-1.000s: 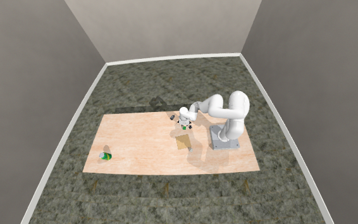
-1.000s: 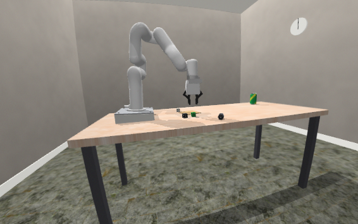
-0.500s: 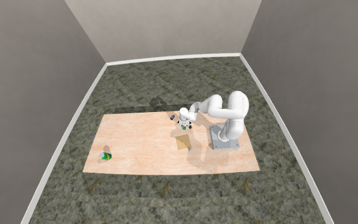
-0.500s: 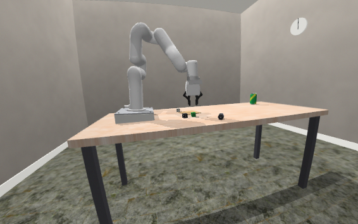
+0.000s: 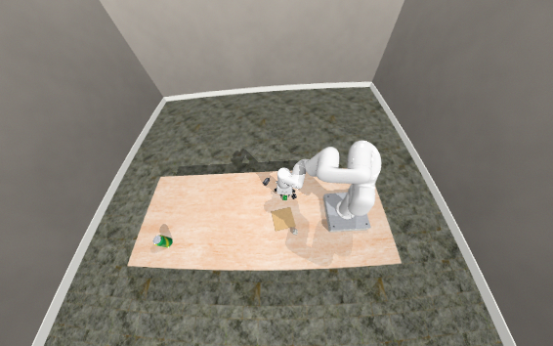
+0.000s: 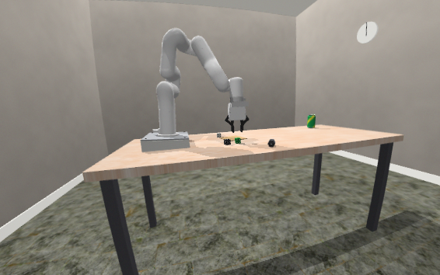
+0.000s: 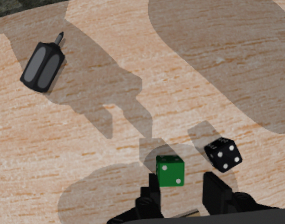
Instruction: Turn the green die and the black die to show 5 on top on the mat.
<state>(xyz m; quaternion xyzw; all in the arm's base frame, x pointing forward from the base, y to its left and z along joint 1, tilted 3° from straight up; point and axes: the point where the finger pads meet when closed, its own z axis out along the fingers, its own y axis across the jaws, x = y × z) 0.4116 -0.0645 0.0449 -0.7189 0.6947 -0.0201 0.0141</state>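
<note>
The green die is 70 mm below my hand. The rest, counted from my hand: dark tool 150 mm ahead, 130 mm to the right, 70 mm below; tan mat 150 mm to the left, 80 mm below; black die 70 mm below, 60 mm behind, 20 mm to the right.
</note>
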